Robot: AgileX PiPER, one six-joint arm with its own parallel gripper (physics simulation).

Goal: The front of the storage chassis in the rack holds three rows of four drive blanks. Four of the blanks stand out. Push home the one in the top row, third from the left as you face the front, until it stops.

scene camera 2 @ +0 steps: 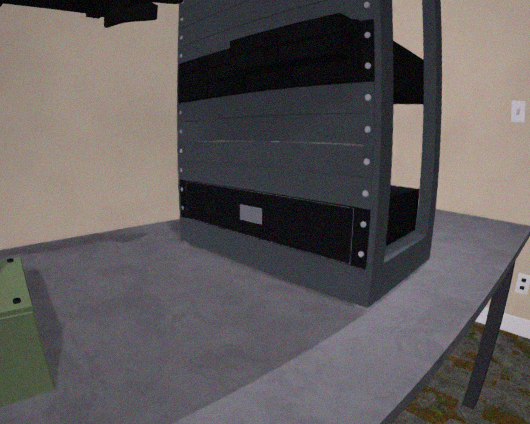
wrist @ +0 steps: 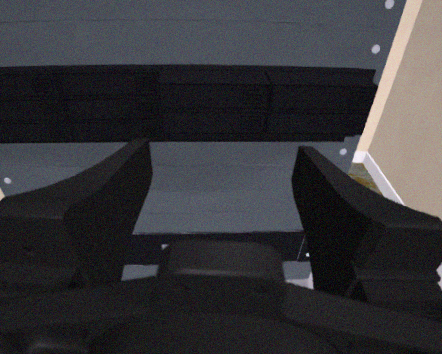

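Observation:
The black storage chassis (scene camera 2: 210,75) (wrist: 100,107) sits in the grey rack (scene camera 2: 382,175) (wrist: 200,45). In the wrist view, the top-row blank third from the left (wrist: 212,95) stands out from the front, with its upper face showing. The top-row blank at the far right (wrist: 320,97) also stands out beside it. The lower rows are too dark to tell apart well. My gripper (wrist: 223,160) is open, its fingertips spread wide just below the chassis in the wrist view, with nothing between them. Part of the dark gripper (scene camera 2: 145,14) shows at the top left in the scene view, left of the rack.
A black unit with a pale label (scene camera 2: 300,225) fills the bottom of the rack. The rack stands on a grey table (scene camera 2: 175,310). A green box (scene camera 2: 25,345) is at the table's left. A beige wall (scene camera 2: 90,125) is behind.

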